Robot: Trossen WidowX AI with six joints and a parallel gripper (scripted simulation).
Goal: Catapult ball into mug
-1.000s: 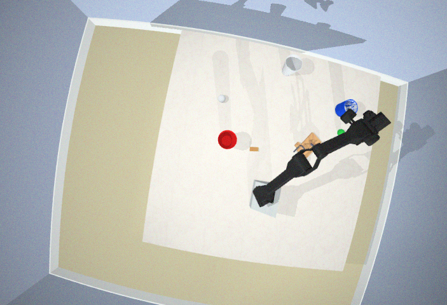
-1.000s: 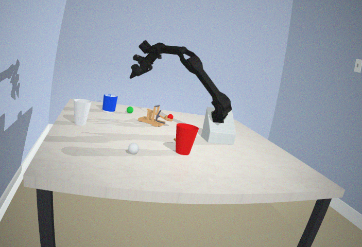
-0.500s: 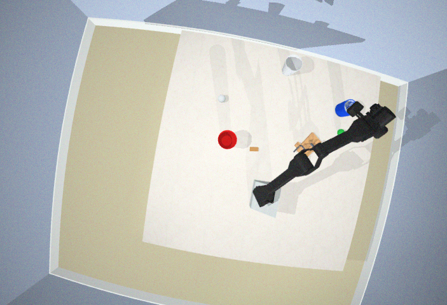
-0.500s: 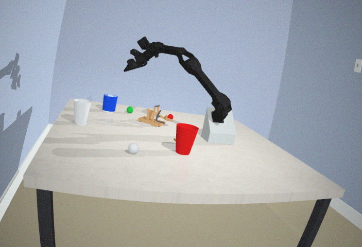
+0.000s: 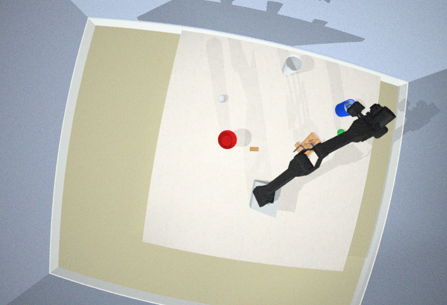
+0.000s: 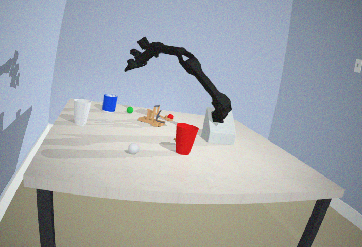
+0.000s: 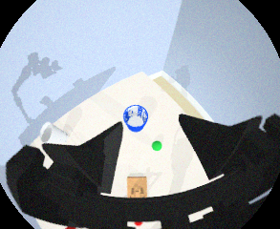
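The red ball lies 26 cm behind my gripper tip, 21 cm to the left of it and 21 cm below it. Also, from my gripper tip: catapult (20 cm behind, 19 cm to the left, 22 cm below); blue mug (8 cm ahead, 3 cm to the right, 24 cm below); green ball (6 cm behind, 4 cm to the right, 25 cm below).
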